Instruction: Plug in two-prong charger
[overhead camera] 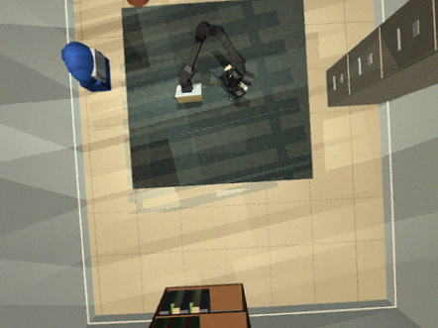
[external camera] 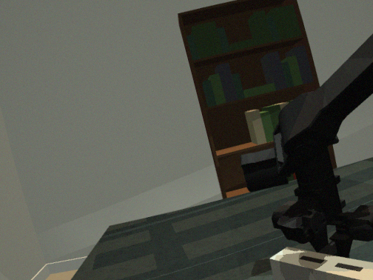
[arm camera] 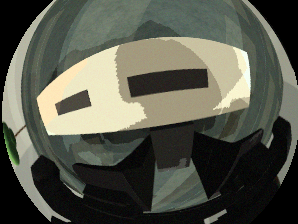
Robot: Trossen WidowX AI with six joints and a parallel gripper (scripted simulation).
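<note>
Right now the dark charger is 10 mm ahead of my gripper tip, 10 mm to the left of it and 10 mm above it.
</note>
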